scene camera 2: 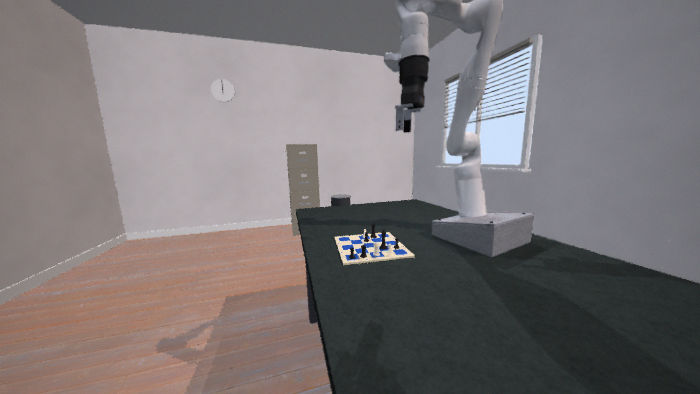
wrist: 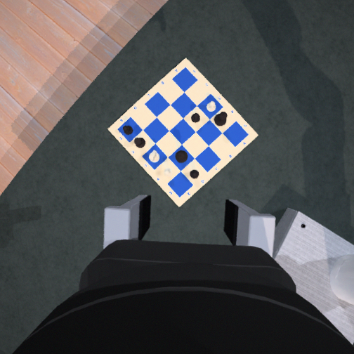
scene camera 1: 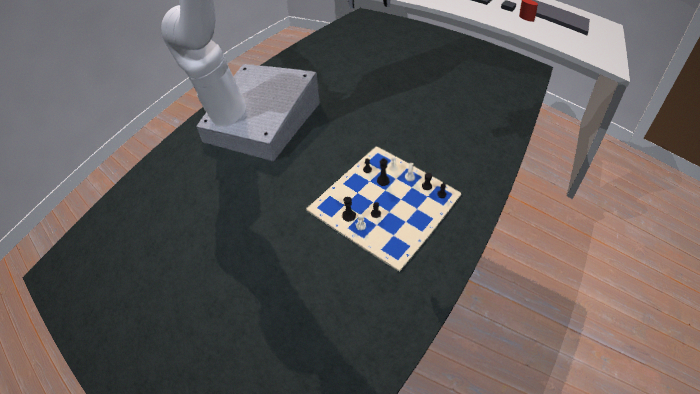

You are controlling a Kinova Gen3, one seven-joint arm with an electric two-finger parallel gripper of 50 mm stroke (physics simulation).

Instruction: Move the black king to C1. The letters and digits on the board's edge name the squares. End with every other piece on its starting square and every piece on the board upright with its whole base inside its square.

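Places are measured from the arm's base along level axes (x up, y left, z back), in metres.
Pixels of known places: gripper, fingertip midpoint: [scene camera 2: 403,131] [scene camera 1: 369,5]; arm's base, link origin: [scene camera 2: 472,215] [scene camera 1: 228,112].
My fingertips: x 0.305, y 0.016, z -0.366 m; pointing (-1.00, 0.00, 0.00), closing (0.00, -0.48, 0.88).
For each thing: its top centre in the pictures, then the offset to it from my fingertips.
- tallest black piece, top centre: [scene camera 1: 383,158] [scene camera 2: 383,229] dx -0.303, dy -0.043, dz -0.039 m
- board, top centre: [scene camera 1: 387,200] [scene camera 2: 369,245] dx -0.367, dy -0.087, dz -0.064 m
- small black piece, top centre: [scene camera 1: 367,158] dx -0.335, dy -0.026, dz +0.002 m
- tall black piece, top centre: [scene camera 1: 347,197] dx -0.314, dy -0.147, dz -0.011 m
The black king, taken as the tallest black piece [scene camera 1: 383,173] [scene camera 2: 383,241] [wrist: 181,156], stands upright on a blue square of the board [scene camera 1: 406,233] [scene camera 2: 409,255] [wrist: 171,92]. In the wrist view it seems to be in column D; the edge digits are too small to read. Both end squares of column C look bare. My gripper [scene camera 2: 403,126] [wrist: 187,213] is open and empty, high above the table. In the wrist view, the board lies ahead of the fingers. The gripper does not show in scene camera 1.
Near the king stand a small black piece [scene camera 1: 367,166] [wrist: 194,174] and white pieces [wrist: 167,171] [wrist: 154,156]. Another tall black piece [scene camera 1: 348,209] [wrist: 220,118] stands across the board. The grey arm base [scene camera 1: 295,120] [scene camera 2: 512,235] is beside the board. A white table [scene camera 1: 607,50] stands behind.
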